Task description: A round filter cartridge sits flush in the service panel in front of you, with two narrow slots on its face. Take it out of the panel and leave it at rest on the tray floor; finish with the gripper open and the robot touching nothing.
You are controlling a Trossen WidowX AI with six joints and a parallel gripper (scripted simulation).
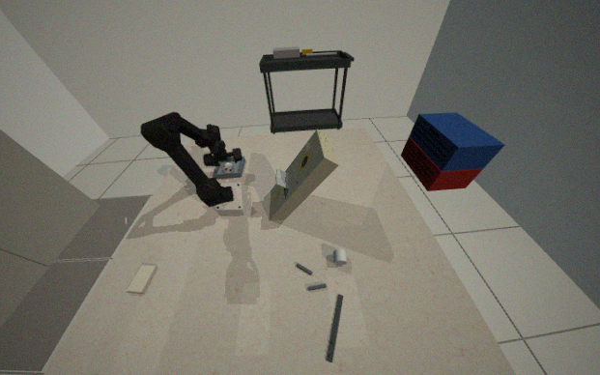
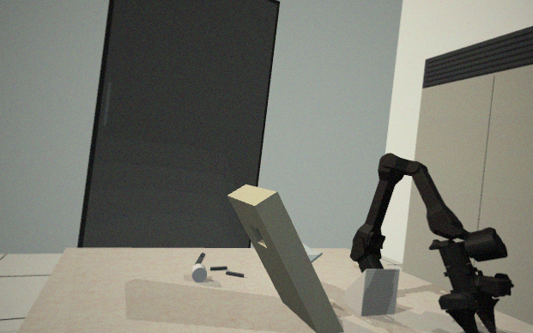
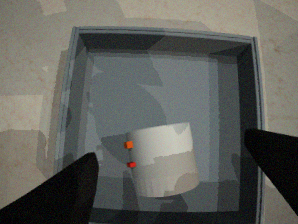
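The grey round filter cartridge lies 1 cm to the right of my gripper tip and 2 cm below it. From my gripper tip the other things lie so: shallow blue-grey bin (1 cm to the left, 4 cm below); service panel (37 cm ahead, 27 cm to the right, 10 cm above).
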